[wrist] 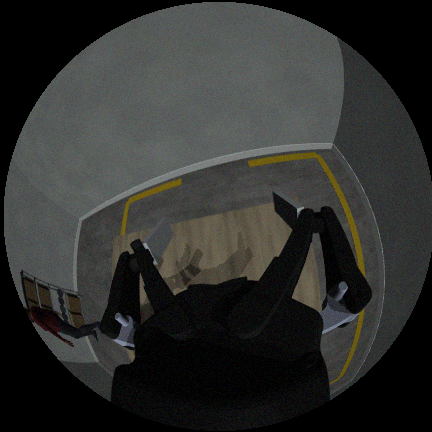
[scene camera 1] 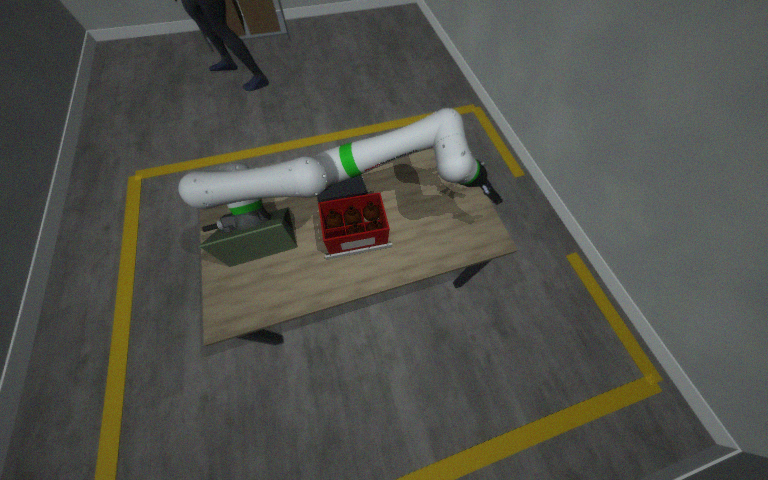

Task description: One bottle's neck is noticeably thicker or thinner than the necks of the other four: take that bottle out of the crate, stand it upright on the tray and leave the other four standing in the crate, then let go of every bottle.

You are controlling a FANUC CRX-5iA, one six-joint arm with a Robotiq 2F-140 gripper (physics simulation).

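Note:
A red crate stands on the table, with brown bottles upright inside. Its back row holds a left bottle, a middle bottle and a right bottle. Two more bottles show partly behind the front wall. Their necks are too small and dim to compare. A dark flat tray lies behind the crate, partly hidden by the arm. My gripper is open and empty, high over the table's right end, well to the right of the crate. The crate, bottles and tray do not show in the wrist view.
The wooden table carries a green box-like block beside the arm's base at the left. A pale strip runs along the crate's front foot. A person stands beyond the yellow floor line, near a rack.

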